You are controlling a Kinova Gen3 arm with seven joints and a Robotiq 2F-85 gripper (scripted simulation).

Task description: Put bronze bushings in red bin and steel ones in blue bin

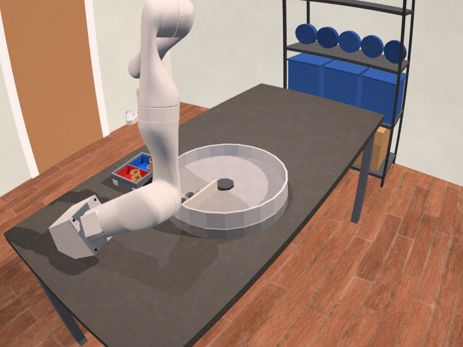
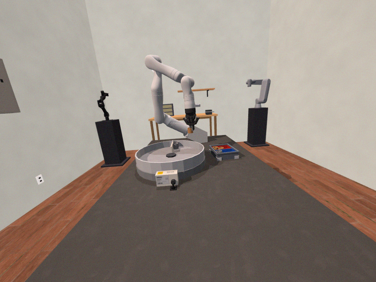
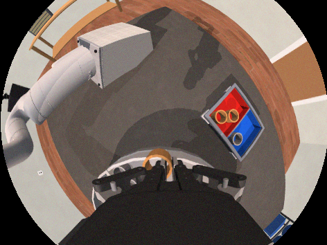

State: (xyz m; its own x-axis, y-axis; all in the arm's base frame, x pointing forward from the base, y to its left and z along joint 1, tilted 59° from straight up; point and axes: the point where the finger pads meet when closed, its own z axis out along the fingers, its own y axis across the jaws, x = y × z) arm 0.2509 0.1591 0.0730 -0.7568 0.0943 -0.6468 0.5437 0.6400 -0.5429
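My gripper is now 80 mm short of the grey tray, 200 mm to the right of it and 170 mm above it. Also, from my hand: turntable 160 mm ahead, 150 mm to the right, 140 mm below.
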